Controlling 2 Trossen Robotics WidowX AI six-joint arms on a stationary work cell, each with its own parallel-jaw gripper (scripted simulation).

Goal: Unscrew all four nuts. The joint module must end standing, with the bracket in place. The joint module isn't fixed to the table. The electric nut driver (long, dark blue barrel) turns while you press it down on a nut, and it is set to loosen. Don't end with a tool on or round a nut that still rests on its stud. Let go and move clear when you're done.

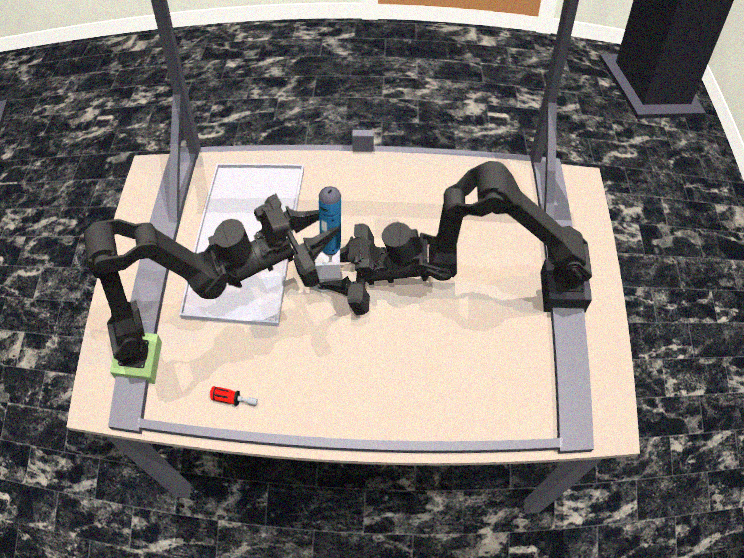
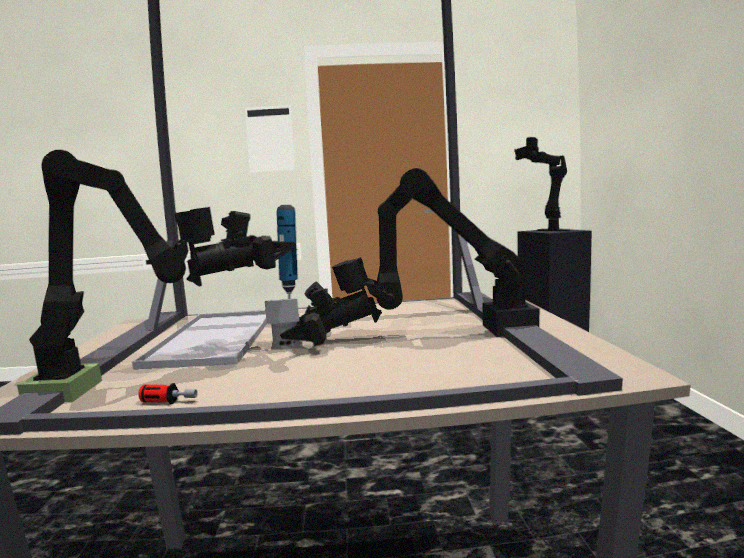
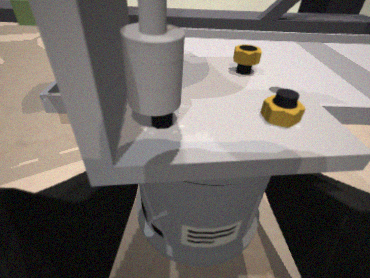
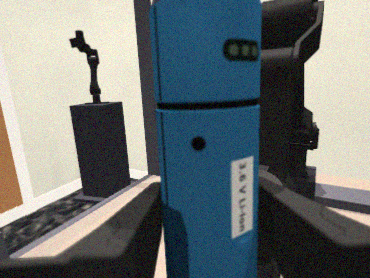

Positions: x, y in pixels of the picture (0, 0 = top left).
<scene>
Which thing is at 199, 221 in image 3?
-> A joint module.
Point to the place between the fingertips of my right gripper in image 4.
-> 207, 188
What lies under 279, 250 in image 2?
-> My right gripper.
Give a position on a grey bracket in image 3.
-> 218, 132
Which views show my right gripper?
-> Image 1, image 2 and image 4 only.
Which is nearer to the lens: the grey bracket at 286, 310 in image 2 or the shallow tray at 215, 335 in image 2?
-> The grey bracket.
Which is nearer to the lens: the shallow tray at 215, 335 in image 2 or the blue electric nut driver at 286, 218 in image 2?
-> The blue electric nut driver.
</scene>
